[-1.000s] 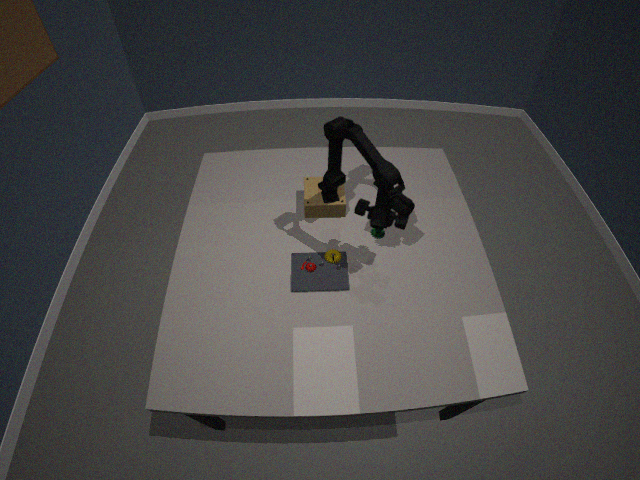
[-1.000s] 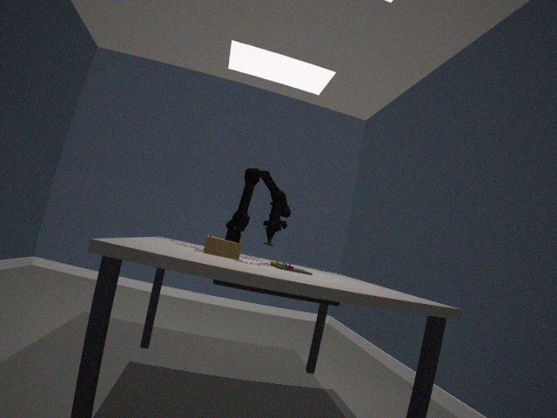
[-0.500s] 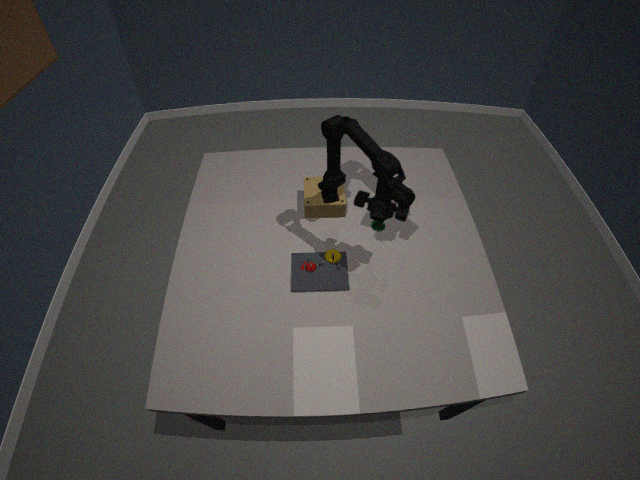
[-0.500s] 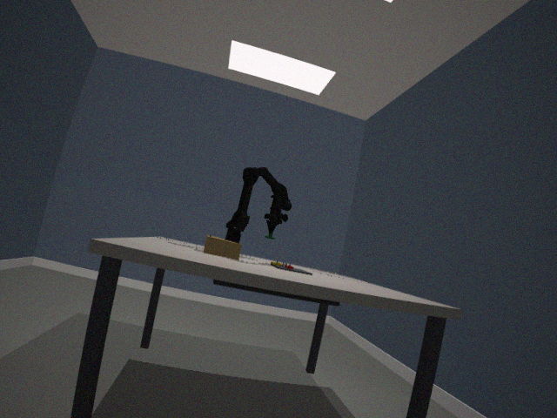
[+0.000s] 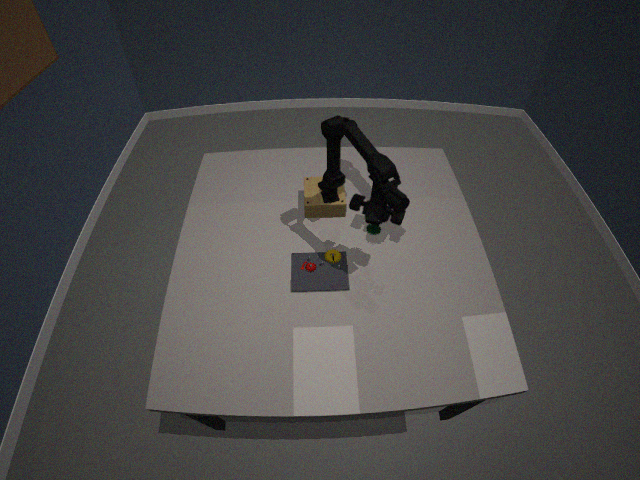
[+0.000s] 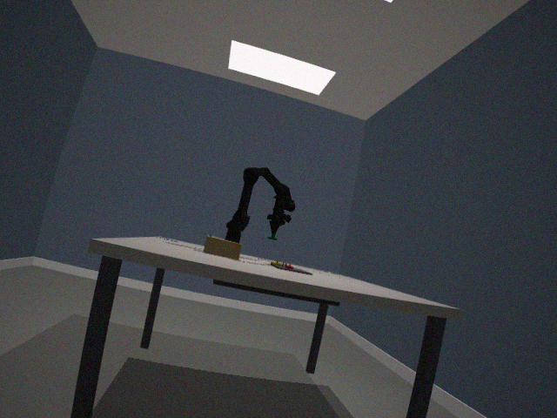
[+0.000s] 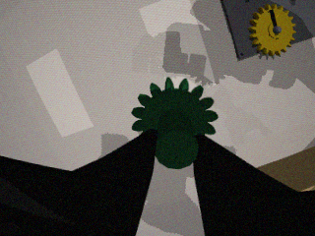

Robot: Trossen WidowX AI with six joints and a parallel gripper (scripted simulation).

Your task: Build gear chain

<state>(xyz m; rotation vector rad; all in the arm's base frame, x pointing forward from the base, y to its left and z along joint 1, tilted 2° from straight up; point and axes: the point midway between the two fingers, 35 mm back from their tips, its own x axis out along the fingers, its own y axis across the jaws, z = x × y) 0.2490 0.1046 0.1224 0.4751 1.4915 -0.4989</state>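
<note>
Right now my gripper tip is 24 cm to the left of the red gear, 15 cm above it and 3 cm short of it. Round my gripper tip: green gear: 1 cm below; red arrow: 26 cm to the right, 16 cm below, 1 cm ahead; yellow gear: 15 cm to the right, 15 cm below.
</note>
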